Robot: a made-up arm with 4 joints.
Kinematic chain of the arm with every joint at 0, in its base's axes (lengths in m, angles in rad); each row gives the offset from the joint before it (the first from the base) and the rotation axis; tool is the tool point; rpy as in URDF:
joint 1: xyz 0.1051 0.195 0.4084 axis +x
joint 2: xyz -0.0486 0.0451 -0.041 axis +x
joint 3: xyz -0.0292 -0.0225 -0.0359 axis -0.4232 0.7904 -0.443
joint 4: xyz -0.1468 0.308 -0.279 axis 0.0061 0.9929 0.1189
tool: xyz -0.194 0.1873 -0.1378 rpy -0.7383 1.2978 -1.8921
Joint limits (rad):
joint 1: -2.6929..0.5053
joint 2: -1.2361..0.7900
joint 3: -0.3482..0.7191
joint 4: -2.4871..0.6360
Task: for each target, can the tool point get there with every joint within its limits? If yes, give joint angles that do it. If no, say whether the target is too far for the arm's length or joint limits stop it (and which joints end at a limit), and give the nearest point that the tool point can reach.
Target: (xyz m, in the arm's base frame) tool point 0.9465 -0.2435 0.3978
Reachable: no: too far | nearest point 0.1333 -0.3709 0.3947 | short by 0.823 m
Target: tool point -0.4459 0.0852 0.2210
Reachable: no: joint limits stop it (at a limit: joint 2, joint 4) | nearest point -0.3699 -0.0982 -0.0920 | short by 0.371 m
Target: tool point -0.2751 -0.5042 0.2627
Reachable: yes | joints -1.1424 -1.0597 0.0870 -0.2774
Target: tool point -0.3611 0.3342 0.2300
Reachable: no: joint limits stop it (at a limit: joint 2, joint 4) | nearest point -0.3662 0.5546 -0.0525 | short by 0.358 m
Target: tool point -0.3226 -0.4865 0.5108
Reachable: yes | joints -1.7831 -0.8190 0.0269 0.0407
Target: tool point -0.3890 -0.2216 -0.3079
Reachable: no: too far | nearest point -0.3301 -0.1688 -0.2171 | short by 0.120 m
